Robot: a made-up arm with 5 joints.
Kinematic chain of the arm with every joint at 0, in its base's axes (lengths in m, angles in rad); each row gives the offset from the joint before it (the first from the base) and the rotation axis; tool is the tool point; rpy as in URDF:
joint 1: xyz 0 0 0.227 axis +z
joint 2: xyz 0 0 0 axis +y
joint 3: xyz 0.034 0 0.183 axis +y
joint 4: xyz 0.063 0 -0.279 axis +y
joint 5: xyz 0.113 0 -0.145 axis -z
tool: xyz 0 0 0 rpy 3.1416 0 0
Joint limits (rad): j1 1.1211..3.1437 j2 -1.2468..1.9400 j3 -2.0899..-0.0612 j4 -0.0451..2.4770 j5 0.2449..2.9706
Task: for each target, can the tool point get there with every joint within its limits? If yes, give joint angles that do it. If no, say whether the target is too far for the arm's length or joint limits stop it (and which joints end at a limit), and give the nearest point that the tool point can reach.
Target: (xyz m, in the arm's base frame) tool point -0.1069 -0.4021 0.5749
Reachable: no: joint limits stop it (at a limit: joint 2, joint 3, joint 4) | nearest point -0.1086 -0.4086 0.6929 | short by 0.118 m
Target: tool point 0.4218 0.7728 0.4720
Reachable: no: too far | nearest point 0.2649 0.5489 0.3968 | short by 0.284 m
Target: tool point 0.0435 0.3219 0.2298
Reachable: yes | joints 1.4366 0.0112 -1.3739 2.0098 1.3011
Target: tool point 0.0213 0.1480 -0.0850
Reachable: yes | joints 1.4278 0.4551 -0.4524 0.7885 1.1860
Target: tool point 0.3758 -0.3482 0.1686
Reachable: no: joint limits stop it (at a limit: joint 2) | nearest point 0.2279 -0.2111 0.1568 | short by 0.202 m
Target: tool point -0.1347 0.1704 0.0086
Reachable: yes | joints 2.2397 0.6017 -1.1494 1.8748 1.1732
